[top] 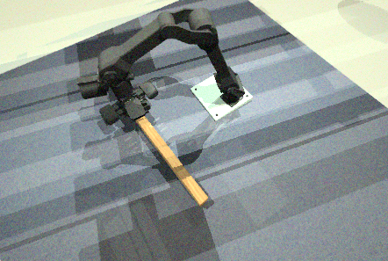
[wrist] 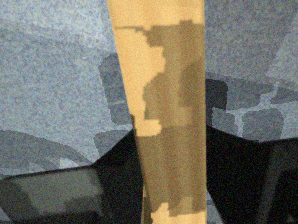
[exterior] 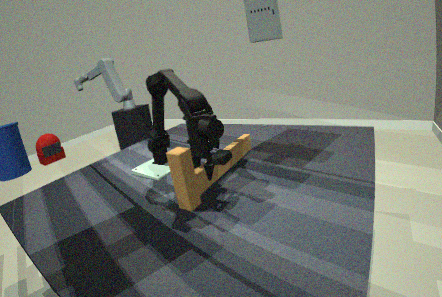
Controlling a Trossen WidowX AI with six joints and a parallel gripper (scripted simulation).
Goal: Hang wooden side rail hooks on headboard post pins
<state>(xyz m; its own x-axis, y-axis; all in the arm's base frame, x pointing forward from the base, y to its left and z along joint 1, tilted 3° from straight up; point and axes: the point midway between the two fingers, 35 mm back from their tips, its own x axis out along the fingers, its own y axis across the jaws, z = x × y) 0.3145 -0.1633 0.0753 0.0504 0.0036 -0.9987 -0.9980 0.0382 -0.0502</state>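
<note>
The headboard post is 10 mm behind my gripper tip, 100 mm to the right of it and 50 mm above it.
</note>
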